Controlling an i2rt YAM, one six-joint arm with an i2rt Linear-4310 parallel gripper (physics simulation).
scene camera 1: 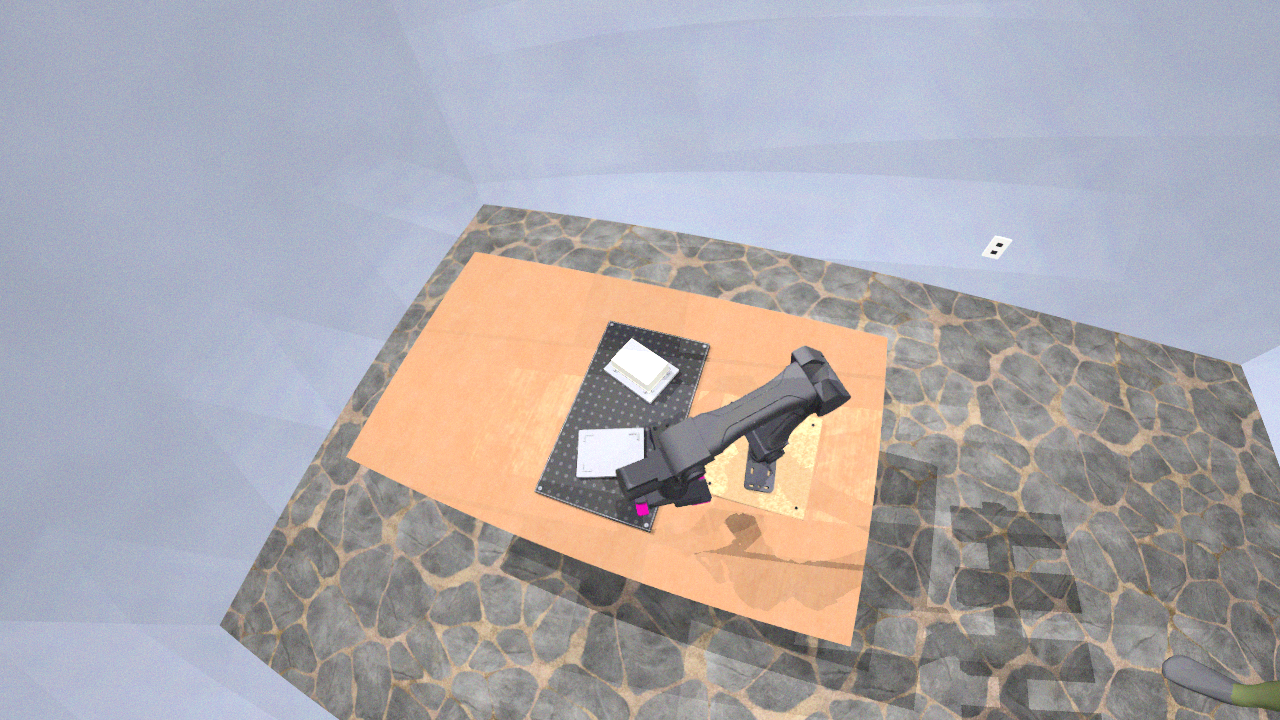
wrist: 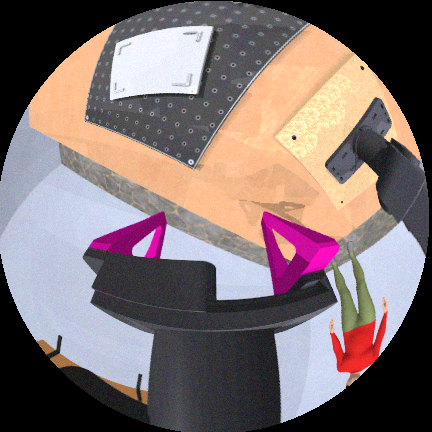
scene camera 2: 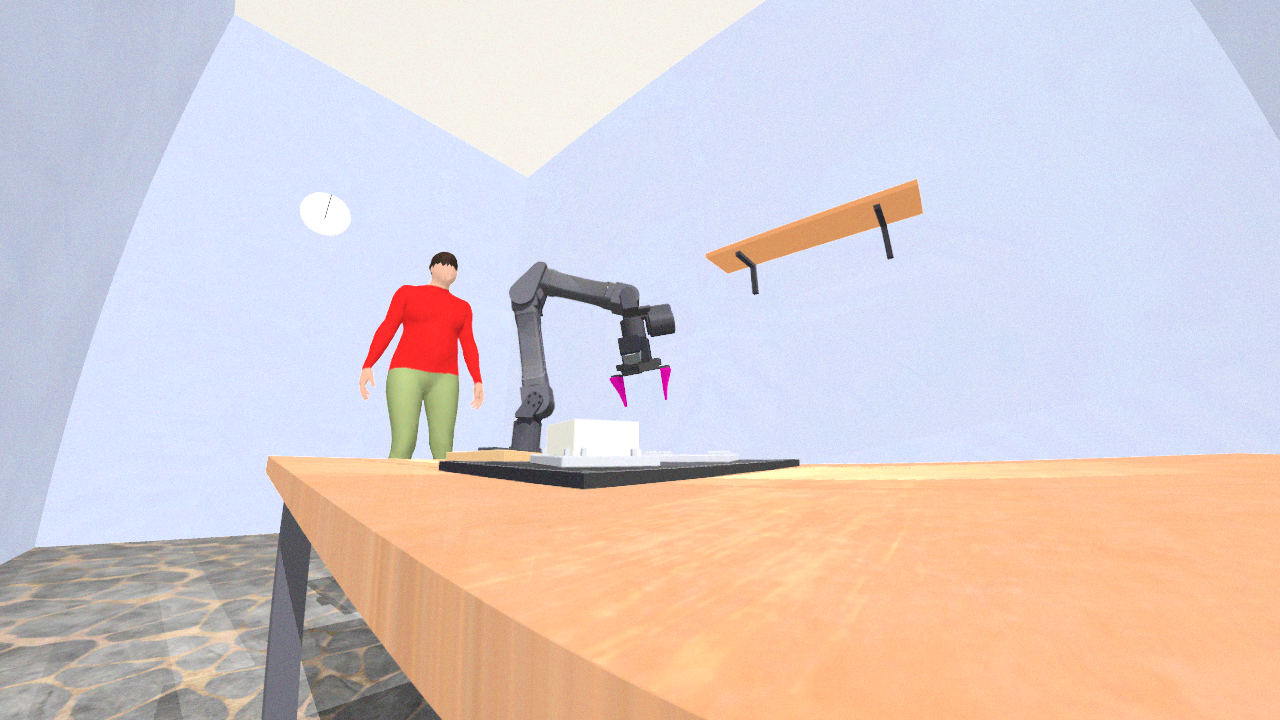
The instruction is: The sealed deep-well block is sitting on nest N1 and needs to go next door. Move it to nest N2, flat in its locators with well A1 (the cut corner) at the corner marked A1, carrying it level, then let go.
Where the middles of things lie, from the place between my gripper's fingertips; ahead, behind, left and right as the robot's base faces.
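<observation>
My gripper's 130 mm to the left of the white nest plate (scene camera 1: 600, 452), 170 mm short of it and 120 mm above it. There's also the white block (scene camera 2: 601, 438), and counting from my hand that's 150 mm ahead, 370 mm to the right and 100 mm below.
</observation>
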